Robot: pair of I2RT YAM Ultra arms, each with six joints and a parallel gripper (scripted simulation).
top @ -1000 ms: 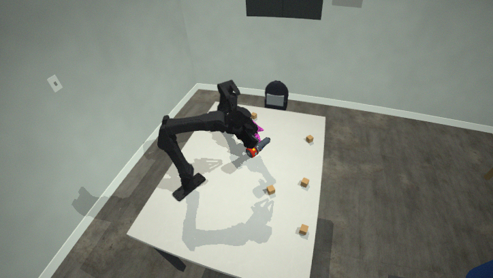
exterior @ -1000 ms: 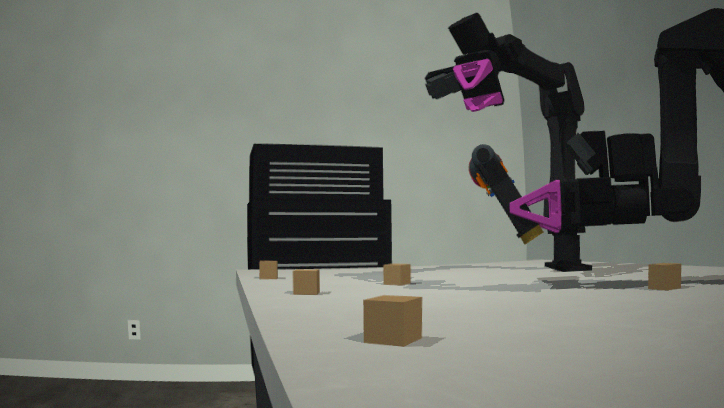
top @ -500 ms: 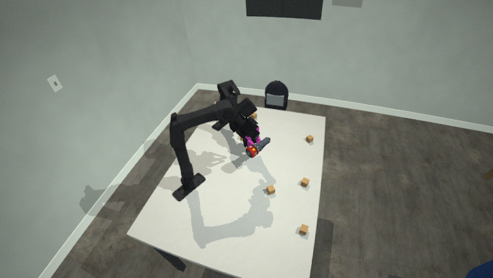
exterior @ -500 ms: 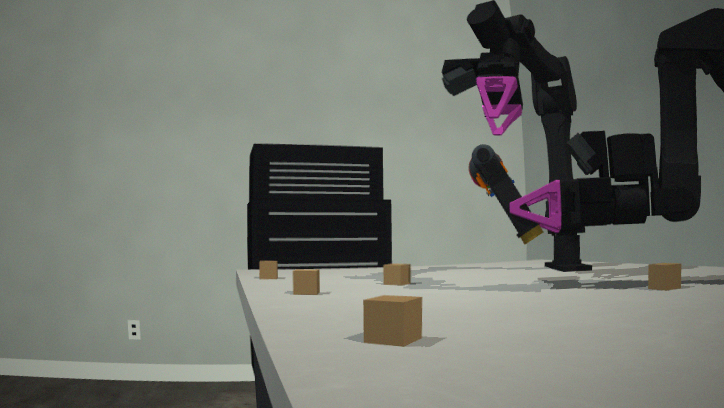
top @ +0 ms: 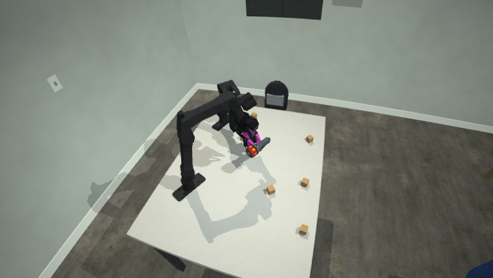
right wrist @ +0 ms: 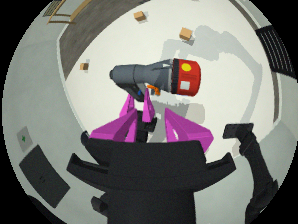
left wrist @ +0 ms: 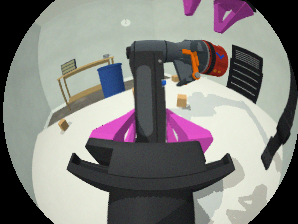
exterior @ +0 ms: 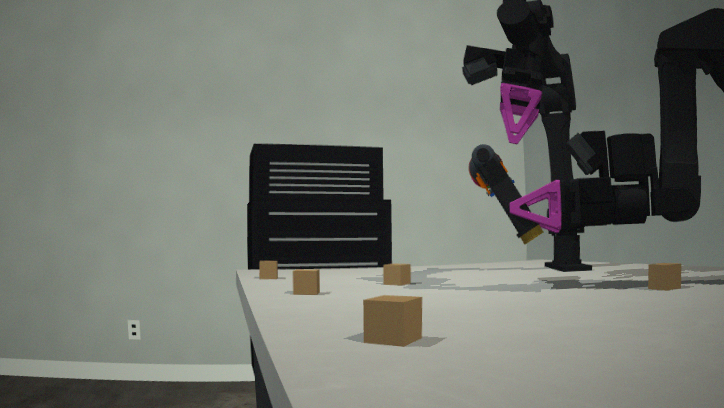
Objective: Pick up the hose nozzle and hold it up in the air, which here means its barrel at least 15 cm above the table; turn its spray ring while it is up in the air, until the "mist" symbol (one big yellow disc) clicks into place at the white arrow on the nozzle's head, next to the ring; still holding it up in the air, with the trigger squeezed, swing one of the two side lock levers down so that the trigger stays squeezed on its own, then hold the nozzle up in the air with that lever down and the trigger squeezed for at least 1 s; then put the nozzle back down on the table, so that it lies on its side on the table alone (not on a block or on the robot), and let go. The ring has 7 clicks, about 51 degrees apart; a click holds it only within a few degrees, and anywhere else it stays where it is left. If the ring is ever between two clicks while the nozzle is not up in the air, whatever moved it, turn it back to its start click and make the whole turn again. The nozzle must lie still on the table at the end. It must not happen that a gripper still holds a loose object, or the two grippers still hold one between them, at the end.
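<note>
The red spray ring is 6 cm to the right of my right hand, 5 cm below it and 2 cm ahead of it.
</note>
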